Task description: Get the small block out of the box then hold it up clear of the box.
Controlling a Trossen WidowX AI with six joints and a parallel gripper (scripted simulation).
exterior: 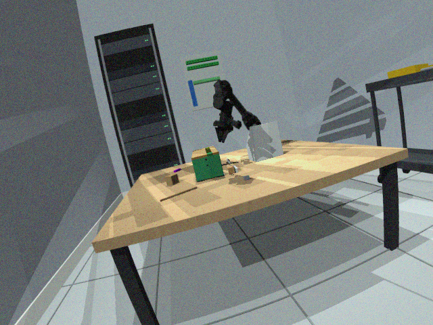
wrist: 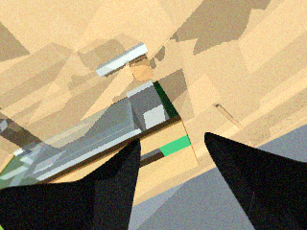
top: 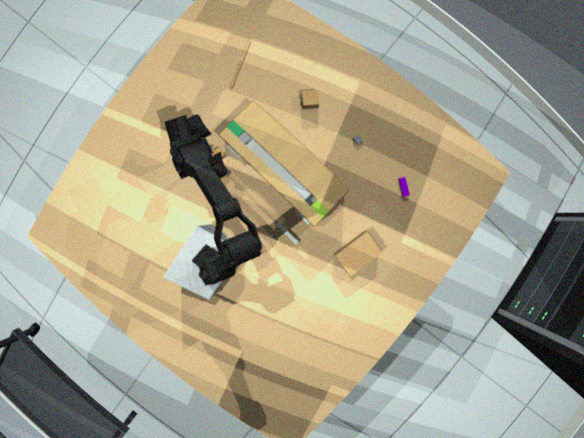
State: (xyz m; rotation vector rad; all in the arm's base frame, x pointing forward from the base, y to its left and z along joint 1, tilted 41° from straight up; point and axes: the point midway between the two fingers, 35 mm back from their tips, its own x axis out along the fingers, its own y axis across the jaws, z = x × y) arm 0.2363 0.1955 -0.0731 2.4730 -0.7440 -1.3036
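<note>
The tan block is 15 cm below my gripper tip and 2 cm behind it. From my gripper tip the other things lie so: brown slab (52 cm to the right, 14 cm below, 5 cm ahead); thin stick (26 cm ahead, 18 cm to the left, 17 cm below); box (17 cm to the right, 11 cm below, 5 cm ahead).
</note>
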